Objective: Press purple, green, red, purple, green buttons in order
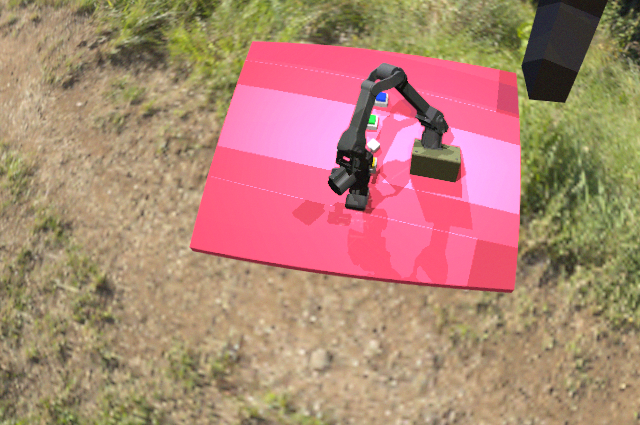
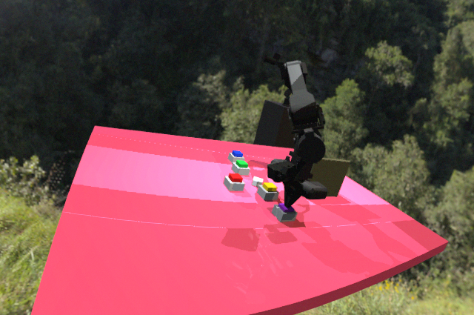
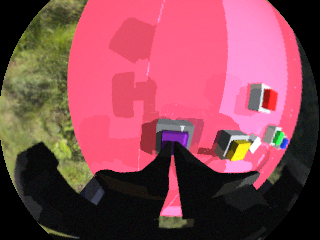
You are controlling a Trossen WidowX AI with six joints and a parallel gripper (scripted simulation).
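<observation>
Now: gripper tip 1 cm above the purple button. From my gripper tip the other things lie so: yellow button 3 cm behind, 11 cm to the right; then small white block 4 cm behind, 19 cm to the right, 2 cm below; then red button 6 cm ahead, 18 cm to the right.
</observation>
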